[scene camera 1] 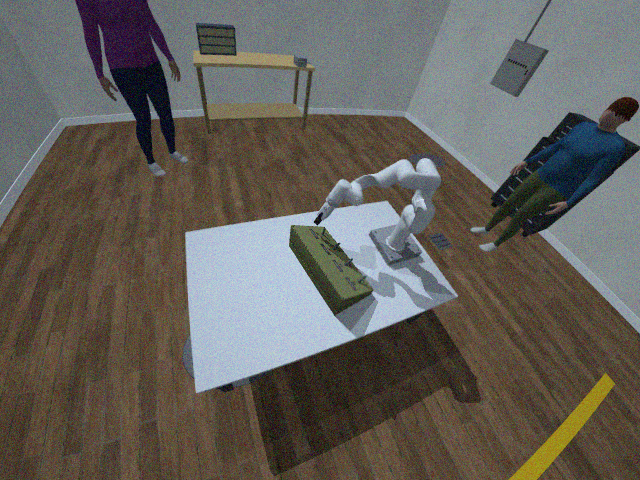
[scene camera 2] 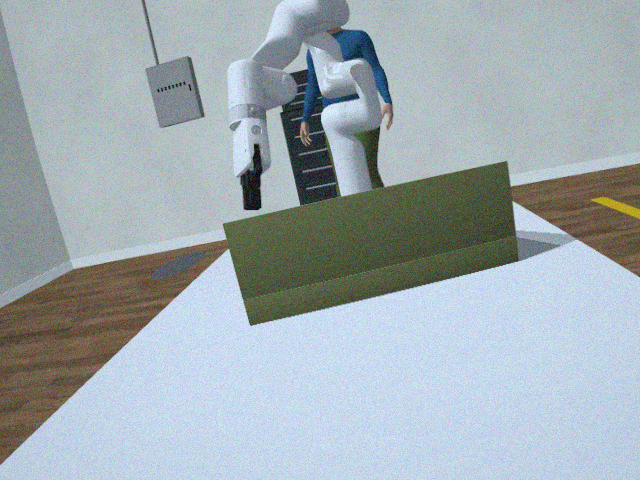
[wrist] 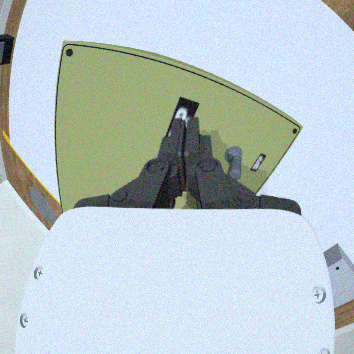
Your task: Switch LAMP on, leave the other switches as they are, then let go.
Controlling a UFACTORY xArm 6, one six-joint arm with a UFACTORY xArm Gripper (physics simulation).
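Places are measured from the arm's base along level axes (x back, y right, z up), in centimetres.
Pixels of known places: gripper, fingertip midpoint: (scene camera 1: 316, 223) (scene camera 2: 252, 209) (wrist: 187, 135); arm's base, origin of the base link: (scene camera 1: 394, 243).
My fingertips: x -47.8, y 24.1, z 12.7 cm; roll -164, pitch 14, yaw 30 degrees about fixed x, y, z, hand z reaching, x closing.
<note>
Ahead of a thing's pixels: the offset from my fingertips to its top centre. "spot": to the spot under its first point.
The olive switch box (scene camera 1: 330, 271) (scene camera 2: 372, 232) (wrist: 100, 125) stands on the white table with a row of levers. The grey LAMP lever {dx +5.0, dy -2.5, dz -3.7 cm} (scene camera 1: 323, 230) (wrist: 233, 156) shows right of the fingers in the wrist view, beside a small black label {spot: dx +8.2, dy -2.3, dz -10.4 cm} (wrist: 258, 162) that is too blurred to read. I cannot tell surely whether the lever is on or off. My gripper (scene camera 1: 316, 222) (scene camera 2: 251, 208) (wrist: 187, 135) is shut and empty. It hangs above the end of the box, apart from the lever, and covers most of the large black label {dx -1.9, dy -2.9, dz -4.8 cm} (wrist: 188, 104).
The other levers, including a second lever {dx +7.0, dy -14.4, dz -4.9 cm} (scene camera 1: 338, 245), a third lever {dx +7.8, dy -26.4, dz -4.9 cm} (scene camera 1: 349, 261) and a fourth lever {dx +8.5, dy -38.4, dz -4.9 cm} (scene camera 1: 362, 280), stand along the box. The arm's base plate (scene camera 1: 385, 246) is on the robot's side of the box. Two people stand beyond the table (scene camera 1: 232, 310) (scene camera 2: 336, 387).
</note>
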